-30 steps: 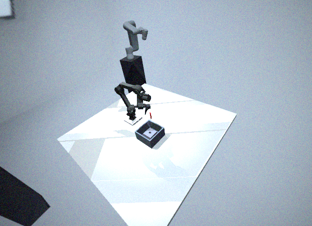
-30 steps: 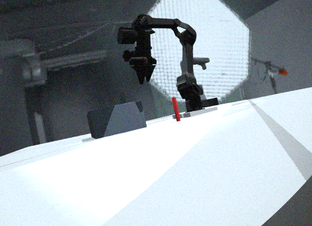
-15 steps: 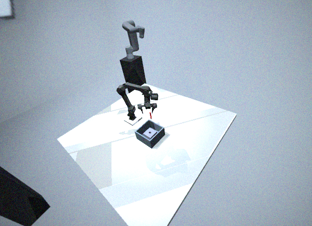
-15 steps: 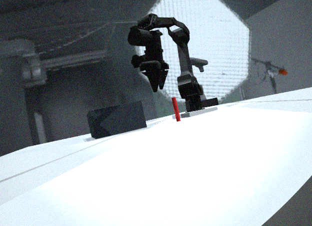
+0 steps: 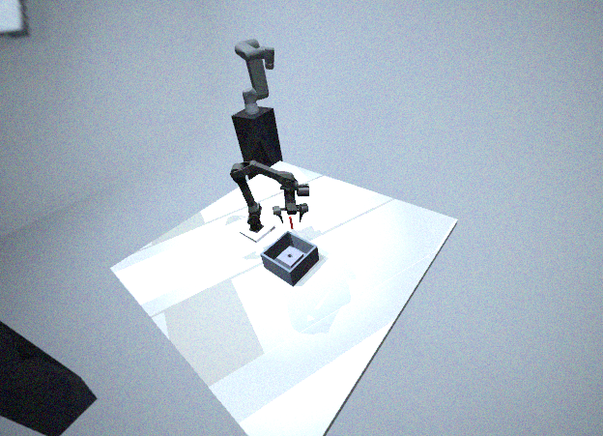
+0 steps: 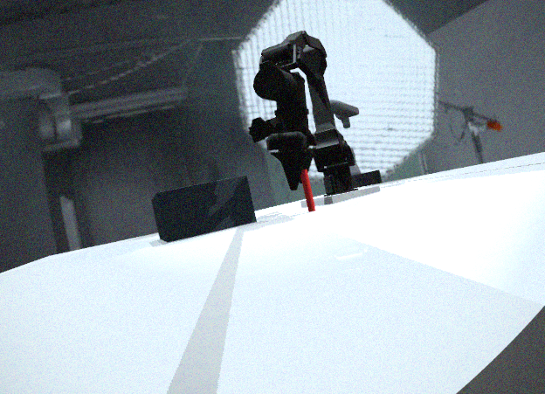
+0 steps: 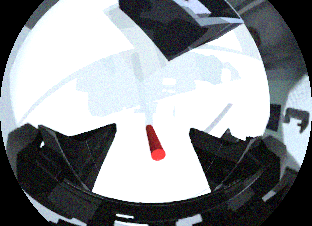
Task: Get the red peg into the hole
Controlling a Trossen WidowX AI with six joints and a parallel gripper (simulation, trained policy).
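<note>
Right now my gripper tip is 1 cm past the red peg, 1 cm to the right of it and 1 cm above it. The rest, counted from my gripper tip: dark box: 14 cm ahead, 20 cm to the right, 3 cm below.
</note>
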